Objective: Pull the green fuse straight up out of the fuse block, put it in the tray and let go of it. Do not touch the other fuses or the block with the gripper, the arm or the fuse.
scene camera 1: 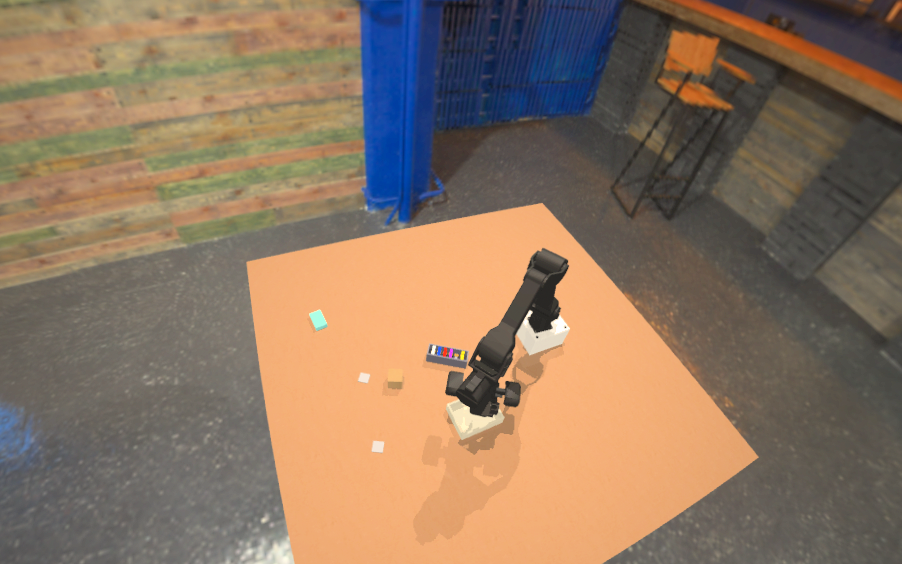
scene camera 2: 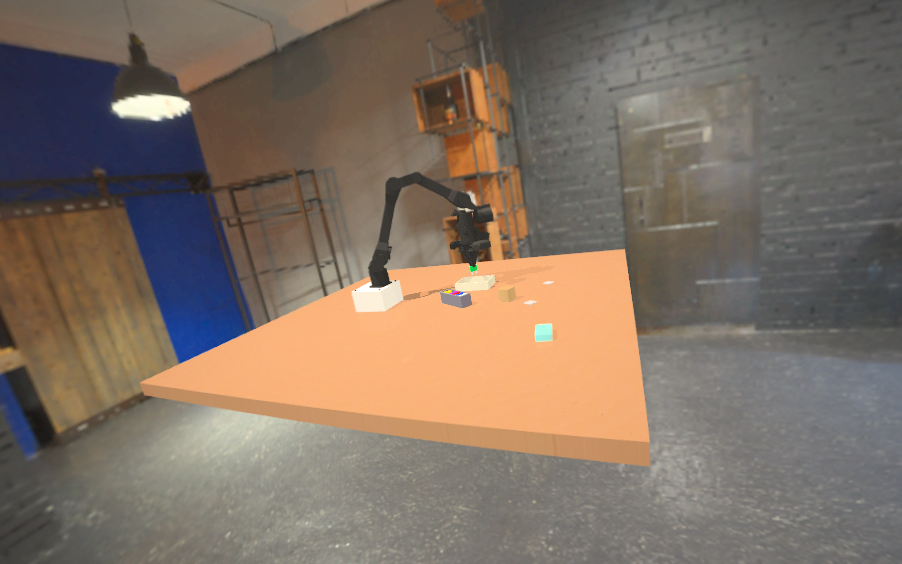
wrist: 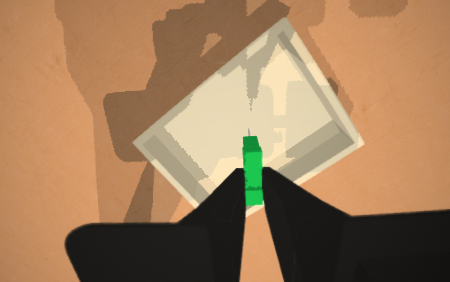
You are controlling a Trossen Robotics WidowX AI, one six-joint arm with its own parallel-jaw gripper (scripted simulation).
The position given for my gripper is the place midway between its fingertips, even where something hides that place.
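Labels:
Visible: my gripper, in the wrist view (pixel 252 175), scene camera 1 (pixel 478 403), scene camera 2 (pixel 473 266).

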